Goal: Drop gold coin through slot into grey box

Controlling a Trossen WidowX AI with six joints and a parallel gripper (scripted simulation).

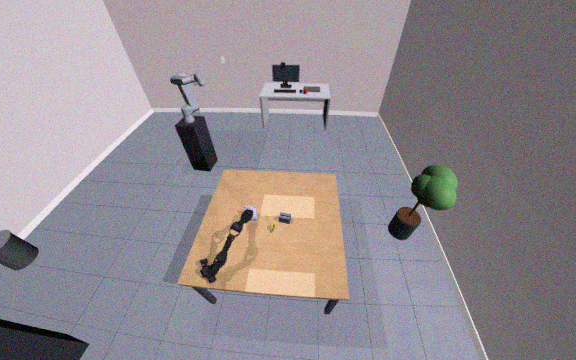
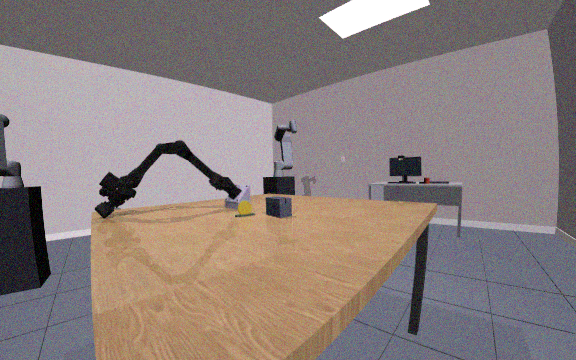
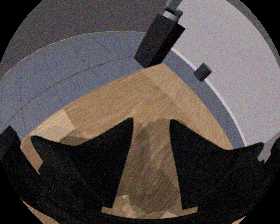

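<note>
Now: gripper tip 530 mm to the right of the gold coin and 440 mm short of it.
</note>
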